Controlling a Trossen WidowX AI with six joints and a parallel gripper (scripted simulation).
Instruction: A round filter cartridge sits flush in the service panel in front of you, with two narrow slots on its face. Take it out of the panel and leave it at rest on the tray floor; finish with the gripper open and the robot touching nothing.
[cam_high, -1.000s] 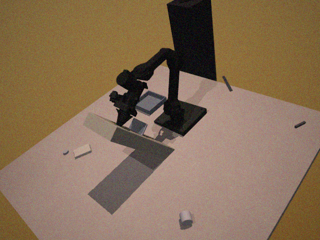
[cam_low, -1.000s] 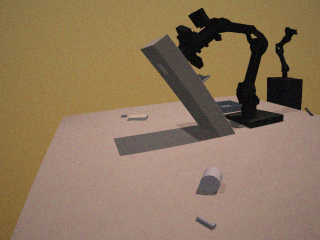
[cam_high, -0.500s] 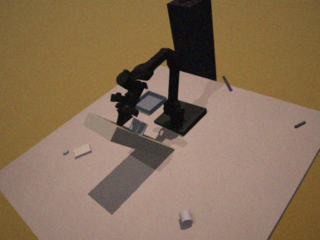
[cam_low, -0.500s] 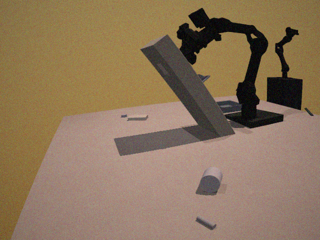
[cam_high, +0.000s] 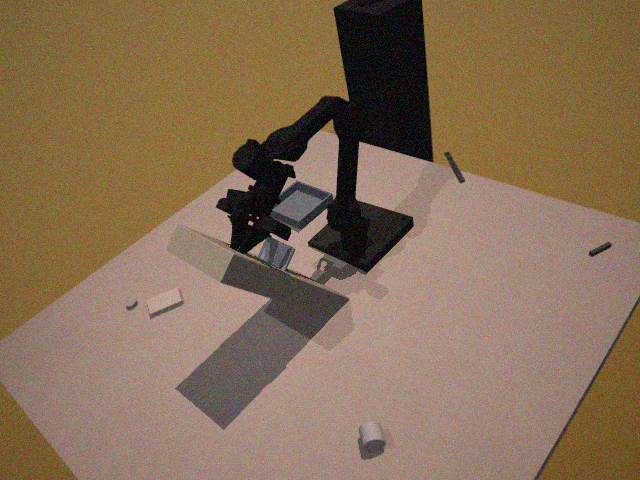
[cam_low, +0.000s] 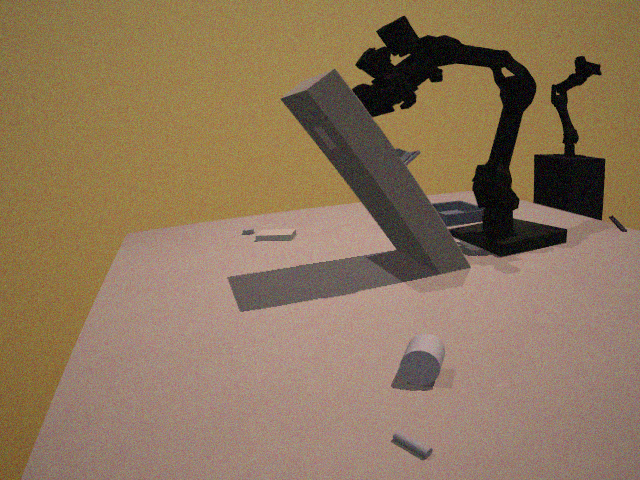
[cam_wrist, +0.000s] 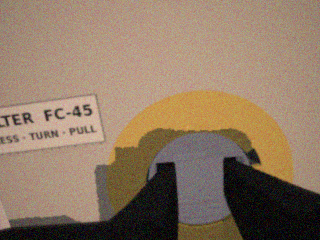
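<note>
Right now my gripper tip is 1 cm short of the white round filter cartridge and 1 cm above it. From my gripper tip the other things lie so: pale block 11 cm ahead, 32 cm to the right, 27 cm below; small blue-grey plate 10 cm behind, 1 cm to the right, 10 cm below; tiny cylinder 17 cm ahead, 40 cm to the right, 27 cm below.
</note>
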